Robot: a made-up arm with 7 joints. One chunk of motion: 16 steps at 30 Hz.
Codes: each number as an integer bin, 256 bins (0 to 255) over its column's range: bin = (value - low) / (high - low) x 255, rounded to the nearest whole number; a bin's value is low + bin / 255 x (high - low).
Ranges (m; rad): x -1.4..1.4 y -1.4..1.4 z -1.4..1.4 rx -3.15..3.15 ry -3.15..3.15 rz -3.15..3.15
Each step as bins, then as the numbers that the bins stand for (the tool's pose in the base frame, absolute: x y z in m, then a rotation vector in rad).
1 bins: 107 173 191 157 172 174
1 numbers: -0.2251 0.4996 0.6973 0.7288 1.0994 1.1488
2 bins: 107 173 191 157 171 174
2 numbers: -0.2251 0.4996 0.6973 0.7288 1.0747 1.1488
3 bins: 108 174 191 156 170 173
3 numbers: -0.2141 0.5106 0.6973 0.7041 1.0500 1.1241
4 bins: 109 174 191 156 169 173
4 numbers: -0.2031 0.5106 0.6973 0.7041 1.0253 1.1241
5 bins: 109 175 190 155 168 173
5 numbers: -0.2031 0.5216 0.6863 0.6794 1.0006 1.1241
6 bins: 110 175 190 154 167 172
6 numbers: -0.1922 0.5216 0.6863 0.6547 0.9759 1.0994
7 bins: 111 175 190 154 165 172
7 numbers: -0.1812 0.5216 0.6863 0.6547 0.9265 1.0994
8 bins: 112 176 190 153 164 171
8 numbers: -0.1702 0.5325 0.6863 0.6300 0.9018 1.0747
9 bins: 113 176 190 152 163 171
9 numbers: -0.1592 0.5325 0.6863 0.6053 0.8771 1.0747
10 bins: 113 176 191 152 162 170
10 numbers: -0.1592 0.5325 0.6973 0.6053 0.8524 1.0500
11 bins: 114 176 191 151 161 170
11 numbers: -0.1482 0.5325 0.6973 0.5806 0.8276 1.0500
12 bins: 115 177 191 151 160 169
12 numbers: -0.1373 0.5435 0.6973 0.5806 0.8029 1.0253
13 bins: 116 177 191 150 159 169
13 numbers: -0.1263 0.5435 0.6973 0.5559 0.7782 1.0253
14 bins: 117 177 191 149 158 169
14 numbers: -0.1153 0.5435 0.6973 0.5312 0.7535 1.0253
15 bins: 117 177 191 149 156 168
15 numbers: -0.1153 0.5435 0.6973 0.5312 0.7041 1.0006
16 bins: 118 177 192 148 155 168
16 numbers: -0.1043 0.5435 0.7082 0.5065 0.6794 1.0006
